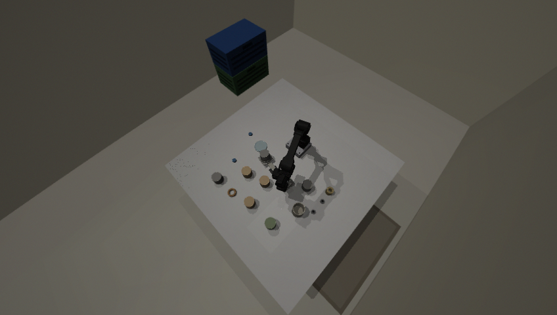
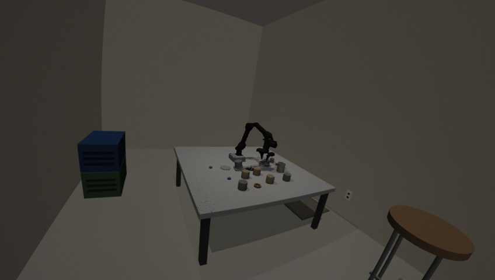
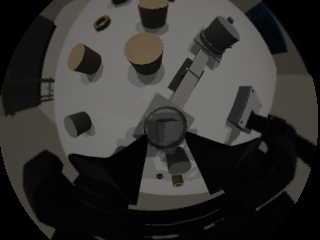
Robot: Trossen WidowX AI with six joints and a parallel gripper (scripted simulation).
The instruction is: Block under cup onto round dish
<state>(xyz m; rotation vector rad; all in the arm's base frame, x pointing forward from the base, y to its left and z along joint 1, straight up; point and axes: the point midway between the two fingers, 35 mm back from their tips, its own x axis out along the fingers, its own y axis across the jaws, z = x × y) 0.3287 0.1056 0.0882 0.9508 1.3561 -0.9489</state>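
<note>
My gripper tip is now 3 cm past the balance, 12 cm to the left of it and 8 cm above it.
</note>
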